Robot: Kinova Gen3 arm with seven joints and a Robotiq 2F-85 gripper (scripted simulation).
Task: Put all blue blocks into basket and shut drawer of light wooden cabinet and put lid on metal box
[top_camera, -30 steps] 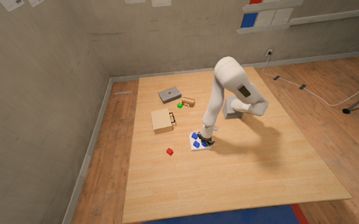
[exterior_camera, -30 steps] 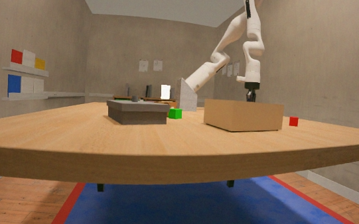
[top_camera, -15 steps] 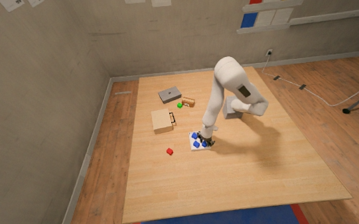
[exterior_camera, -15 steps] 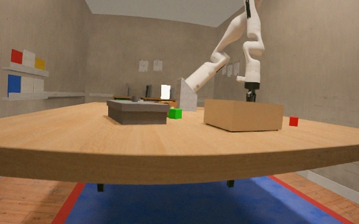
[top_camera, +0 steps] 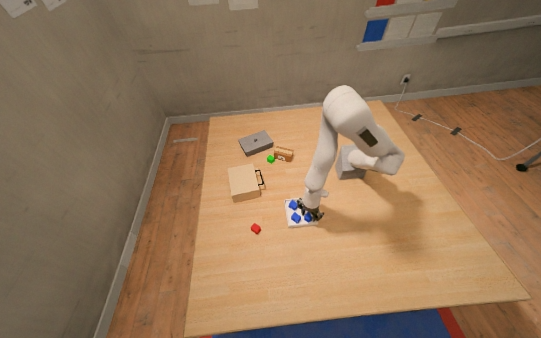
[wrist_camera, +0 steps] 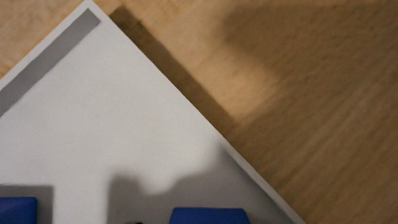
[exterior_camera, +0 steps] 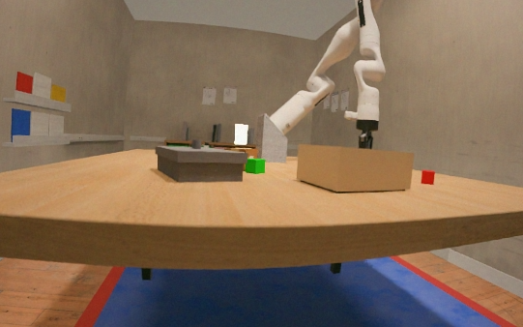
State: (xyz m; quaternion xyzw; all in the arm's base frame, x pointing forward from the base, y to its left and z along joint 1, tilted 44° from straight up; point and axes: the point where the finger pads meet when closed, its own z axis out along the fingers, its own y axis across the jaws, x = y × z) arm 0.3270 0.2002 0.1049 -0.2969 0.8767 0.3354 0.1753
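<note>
The white basket is 3 cm ahead of my hand, 4 cm to the right of it and 2 cm below it. From my hand the other things lie so: red block: 26 cm ahead, 1 cm to the left, 1 cm below; then light wooden cabinet: 28 cm ahead, 26 cm to the right; then drawer: 27 cm ahead, 26 cm to the right.
</note>
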